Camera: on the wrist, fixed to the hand. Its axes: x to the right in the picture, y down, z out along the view.
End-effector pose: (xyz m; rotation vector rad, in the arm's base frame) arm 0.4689 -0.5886 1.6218 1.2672 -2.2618 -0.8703
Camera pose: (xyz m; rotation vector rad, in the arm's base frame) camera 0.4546 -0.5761 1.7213 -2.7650 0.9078 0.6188
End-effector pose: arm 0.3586 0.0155 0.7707 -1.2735 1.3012 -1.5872
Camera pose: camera 0.2963 0.0108 0.6910 1.7514 0.1317 2.3030
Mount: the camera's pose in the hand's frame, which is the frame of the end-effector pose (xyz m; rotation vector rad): 0.0009 0.0821 -0.0593 0.3360 0.1459 -1.5062
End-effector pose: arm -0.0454 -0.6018 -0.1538 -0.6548 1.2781 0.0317
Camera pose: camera -0.1275 -0.5626 -0.1983 -1.1791 0.6286 -1.4414
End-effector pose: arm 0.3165 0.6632 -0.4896 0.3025 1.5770 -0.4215
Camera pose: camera 0.2996 0.7628 -0.4960 -0.7100 1.6242 -1.8429
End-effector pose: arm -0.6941 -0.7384 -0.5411 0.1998 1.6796 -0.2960
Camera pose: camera -0.7255 -0.6421 -0.5418 -0.8763 1.6118 -1.6961
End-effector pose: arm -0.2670 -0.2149 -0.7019 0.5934 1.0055 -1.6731
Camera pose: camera -0.1957 -0.1734 -0.7606 -0.0481 -1.1302 2.5688
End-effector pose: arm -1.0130 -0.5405 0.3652 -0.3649 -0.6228 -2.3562
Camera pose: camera -0.9646 -0.6266 0.3430 -0.4481 0.9900 2.1957
